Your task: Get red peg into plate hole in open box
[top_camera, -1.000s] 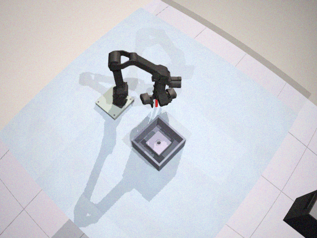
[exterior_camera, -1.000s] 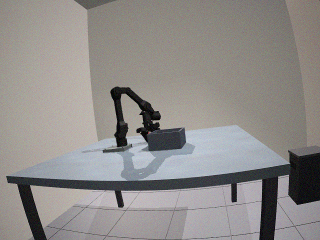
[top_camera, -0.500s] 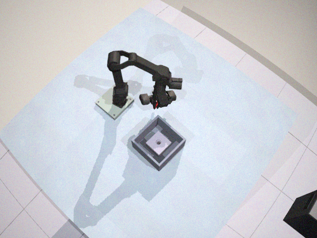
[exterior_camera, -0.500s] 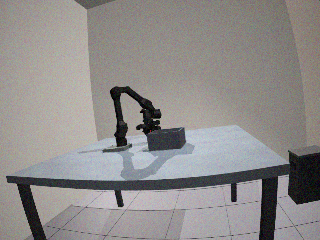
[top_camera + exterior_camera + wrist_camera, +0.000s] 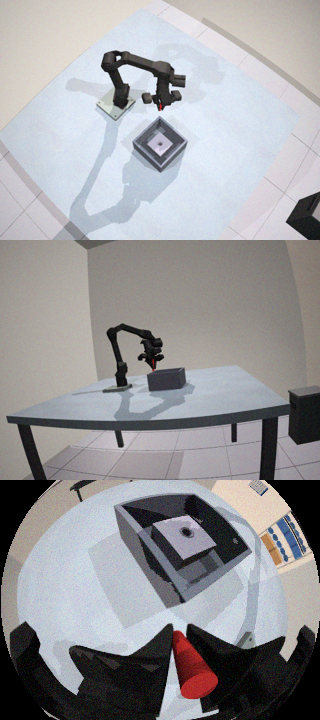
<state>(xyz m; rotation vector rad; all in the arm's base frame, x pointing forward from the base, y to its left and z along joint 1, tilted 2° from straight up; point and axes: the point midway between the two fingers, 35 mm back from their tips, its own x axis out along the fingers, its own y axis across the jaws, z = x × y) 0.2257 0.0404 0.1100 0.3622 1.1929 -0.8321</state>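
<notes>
My gripper tip is now 14 cm to the left of the pale plate, 8 cm short of it and 6 cm above it. Round my gripper tip: red peg (2 cm above, 1 cm to the left, 1 cm behind); dark grey box (14 cm to the right, 8 cm below, 8 cm ahead).
</notes>
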